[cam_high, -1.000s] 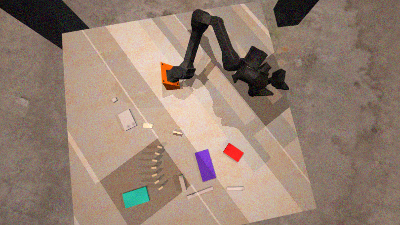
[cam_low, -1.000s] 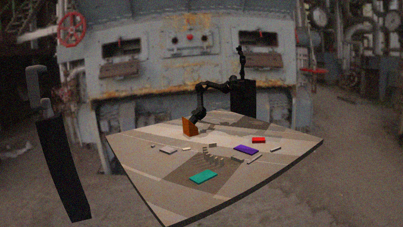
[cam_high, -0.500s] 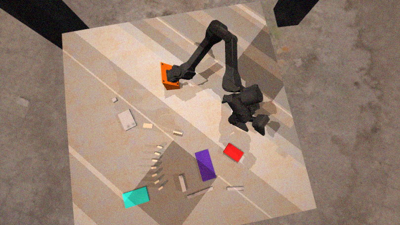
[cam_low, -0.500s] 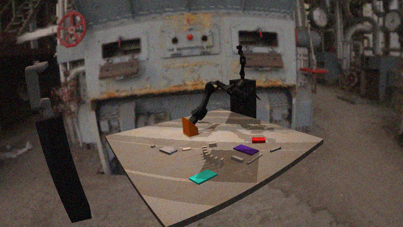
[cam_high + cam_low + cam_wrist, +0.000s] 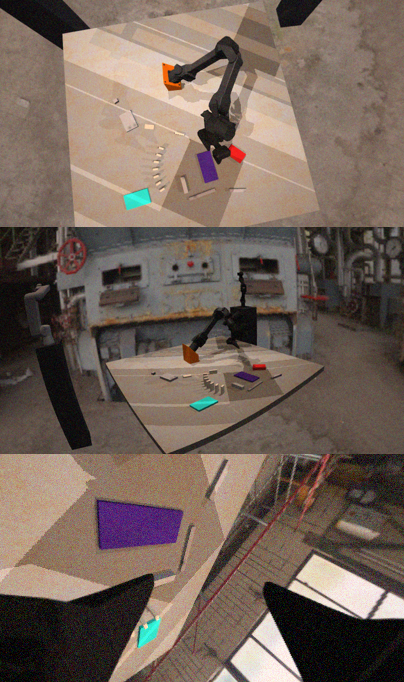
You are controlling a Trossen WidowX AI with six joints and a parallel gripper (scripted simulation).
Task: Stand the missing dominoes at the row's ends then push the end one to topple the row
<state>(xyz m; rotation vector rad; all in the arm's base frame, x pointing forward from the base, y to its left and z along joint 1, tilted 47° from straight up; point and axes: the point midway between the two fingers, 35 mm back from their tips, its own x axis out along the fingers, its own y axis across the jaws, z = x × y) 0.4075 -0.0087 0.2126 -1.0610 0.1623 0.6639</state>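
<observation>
Now: the grey slab 44 cm to the right of my gripper tip, 25 cm behind it and 20 cm below it. Round my gripper tip: purple tile 20 cm below, 7 cm ahead, 3 cm to the right; red tile 19 cm below, 14 cm to the left, 2 cm ahead; long grey bar 20 cm below, 20 cm ahead, 8 cm to the right.
</observation>
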